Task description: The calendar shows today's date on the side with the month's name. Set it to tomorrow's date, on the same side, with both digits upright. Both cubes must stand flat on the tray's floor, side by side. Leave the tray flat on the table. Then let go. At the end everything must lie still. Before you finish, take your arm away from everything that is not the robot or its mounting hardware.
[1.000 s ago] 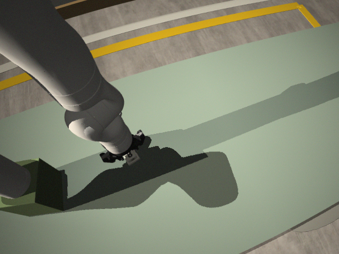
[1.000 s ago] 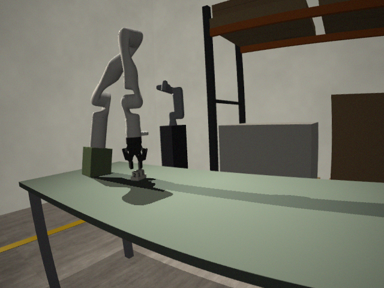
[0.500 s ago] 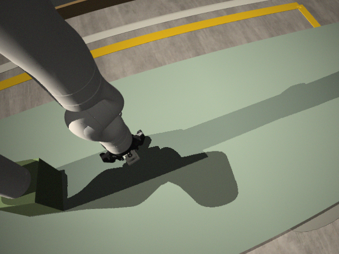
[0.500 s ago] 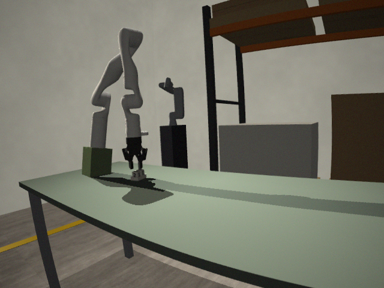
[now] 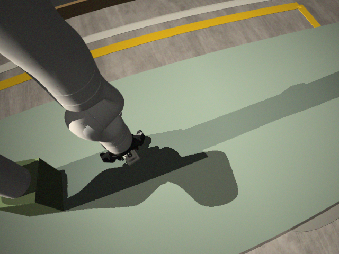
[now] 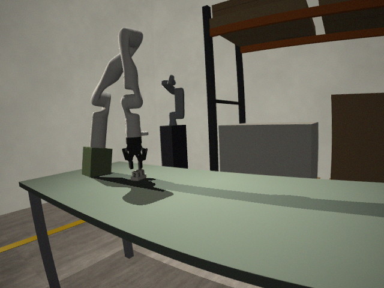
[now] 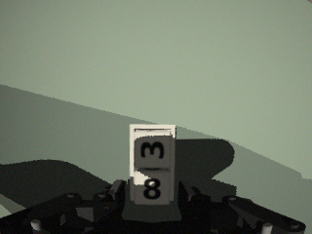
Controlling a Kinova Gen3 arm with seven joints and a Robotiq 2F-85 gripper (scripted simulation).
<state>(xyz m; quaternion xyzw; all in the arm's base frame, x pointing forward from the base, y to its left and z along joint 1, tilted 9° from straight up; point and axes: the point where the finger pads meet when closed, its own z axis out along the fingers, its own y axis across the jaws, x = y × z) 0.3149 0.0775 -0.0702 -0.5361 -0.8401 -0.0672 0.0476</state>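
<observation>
Right now the white cube is 4 cm below my hand. Round my hand: white tray 1 cm behind, 2 cm to the left, 6 cm below.
</observation>
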